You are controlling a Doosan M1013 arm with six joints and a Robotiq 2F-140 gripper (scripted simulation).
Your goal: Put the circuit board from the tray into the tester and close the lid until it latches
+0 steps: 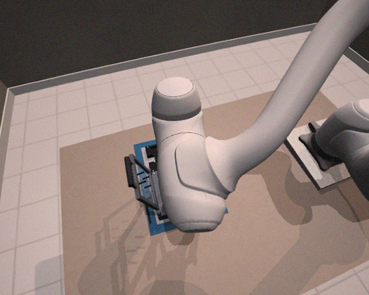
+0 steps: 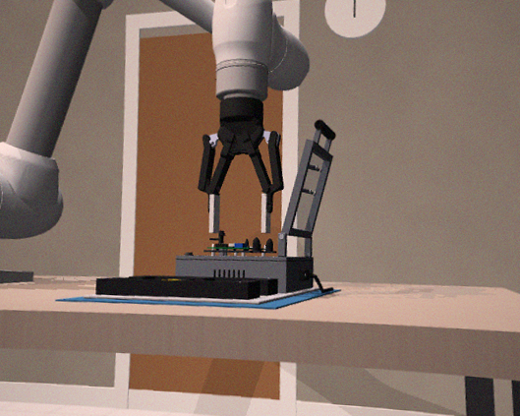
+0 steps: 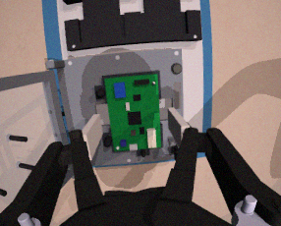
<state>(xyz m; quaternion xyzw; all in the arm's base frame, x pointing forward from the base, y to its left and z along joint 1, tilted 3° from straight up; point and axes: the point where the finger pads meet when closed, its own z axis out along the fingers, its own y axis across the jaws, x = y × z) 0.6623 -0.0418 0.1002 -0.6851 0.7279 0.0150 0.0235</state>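
The green circuit board is 5 cm below my hand. The rest, counted from my hand: latch hook 6 cm to the left, 6 cm behind, 4 cm below; then lid 12 cm ahead, 6 cm above, 1 cm to the right.
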